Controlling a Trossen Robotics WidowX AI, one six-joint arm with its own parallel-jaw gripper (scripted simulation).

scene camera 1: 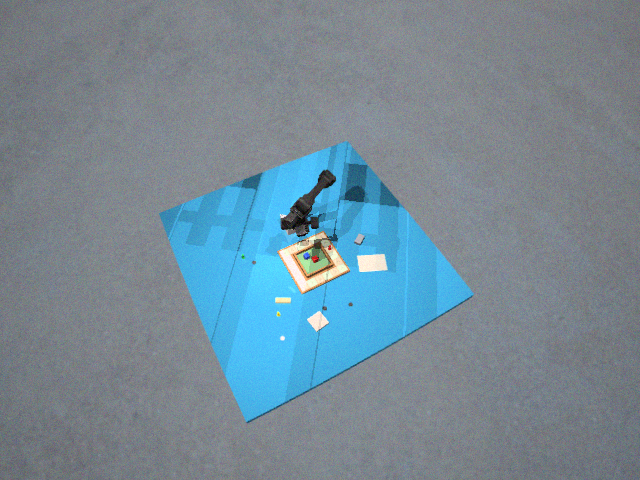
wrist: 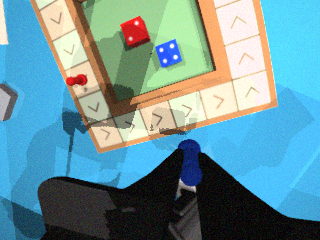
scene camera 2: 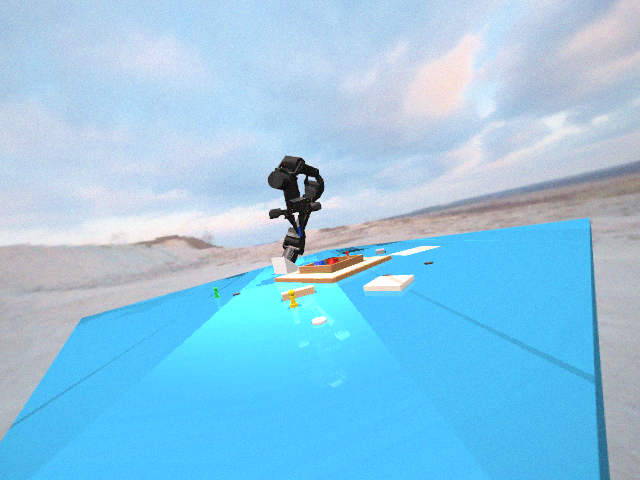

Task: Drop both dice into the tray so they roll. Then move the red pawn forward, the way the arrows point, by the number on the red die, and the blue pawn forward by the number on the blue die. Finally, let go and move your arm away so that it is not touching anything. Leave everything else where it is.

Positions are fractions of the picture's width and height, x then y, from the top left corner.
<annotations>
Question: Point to a blue pawn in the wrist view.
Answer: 0.60,0.73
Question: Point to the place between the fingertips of my gripper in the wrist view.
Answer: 0.59,0.65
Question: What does my gripper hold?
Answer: A blue pawn.
</annotations>
